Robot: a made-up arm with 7 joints. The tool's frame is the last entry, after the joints.
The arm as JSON. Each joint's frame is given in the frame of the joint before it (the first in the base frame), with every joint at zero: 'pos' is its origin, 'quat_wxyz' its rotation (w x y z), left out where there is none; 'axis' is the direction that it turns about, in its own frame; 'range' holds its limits. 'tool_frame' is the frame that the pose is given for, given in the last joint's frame.
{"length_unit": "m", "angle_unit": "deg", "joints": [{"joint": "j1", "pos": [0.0, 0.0, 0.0], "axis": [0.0, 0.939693, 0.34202], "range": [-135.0, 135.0]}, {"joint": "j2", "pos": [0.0, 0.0, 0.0], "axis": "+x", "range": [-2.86, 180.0]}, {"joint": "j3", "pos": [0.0, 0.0, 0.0], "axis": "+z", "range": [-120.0, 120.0]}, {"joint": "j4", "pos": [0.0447, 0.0, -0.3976], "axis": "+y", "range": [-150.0, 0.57]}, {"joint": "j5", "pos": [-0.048, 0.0, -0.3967], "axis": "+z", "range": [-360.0, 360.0]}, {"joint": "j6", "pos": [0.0, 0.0, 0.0], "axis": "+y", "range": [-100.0, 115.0]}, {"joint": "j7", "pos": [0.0, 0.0, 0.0], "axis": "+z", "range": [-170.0, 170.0]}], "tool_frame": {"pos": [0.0, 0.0, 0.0]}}
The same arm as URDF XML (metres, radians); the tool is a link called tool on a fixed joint. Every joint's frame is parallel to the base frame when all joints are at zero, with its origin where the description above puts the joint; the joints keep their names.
<robot name="arm">
  <joint name="j1" type="revolute">
    <parent link="base_link"/>
    <child link="link1"/>
    <origin xyz="0 0 0"/>
    <axis xyz="0 0.9397 0.342"/>
    <limit lower="-2.3562" upper="2.3562"/>
  </joint>
  <joint name="j2" type="revolute">
    <parent link="link1"/>
    <child link="link2"/>
    <origin xyz="0 0 0"/>
    <axis xyz="1 0 0"/>
    <limit lower="-0.0499" upper="3.1416"/>
  </joint>
  <joint name="j3" type="revolute">
    <parent link="link2"/>
    <child link="link3"/>
    <origin xyz="0 0 0"/>
    <axis xyz="0 0 1"/>
    <limit lower="-2.0944" upper="2.0944"/>
  </joint>
  <joint name="j4" type="revolute">
    <parent link="link3"/>
    <child link="link4"/>
    <origin xyz="0.0447 0 -0.3976"/>
    <axis xyz="0 1 0"/>
    <limit lower="-2.618" upper="0.0099"/>
  </joint>
  <joint name="j5" type="revolute">
    <parent link="link4"/>
    <child link="link5"/>
    <origin xyz="-0.048 0 -0.3967"/>
    <axis xyz="0 0 1"/>
    <limit lower="-6.2832" upper="6.2832"/>
  </joint>
  <joint name="j6" type="revolute">
    <parent link="link5"/>
    <child link="link6"/>
    <origin xyz="0 0 0"/>
    <axis xyz="0 1 0"/>
    <limit lower="-1.7453" upper="2.0071"/>
  </joint>
  <joint name="j7" type="revolute">
    <parent link="link6"/>
    <child link="link7"/>
    <origin xyz="0 0 0"/>
    <axis xyz="0 0 1"/>
    <limit lower="-2.9671" upper="2.9671"/>
  </joint>
  <joint name="tool_fixed" type="fixed">
    <parent link="link7"/>
    <child link="tool"/>
    <origin xyz="0 0 0"/>
  </joint>
  <link name="base_link"/>
  <link name="link1"/>
  <link name="link2"/>
  <link name="link3"/>
  <link name="link4"/>
  <link name="link5"/>
  <link name="link6"/>
  <link name="link7"/>
  <link name="tool"/>
</robot>

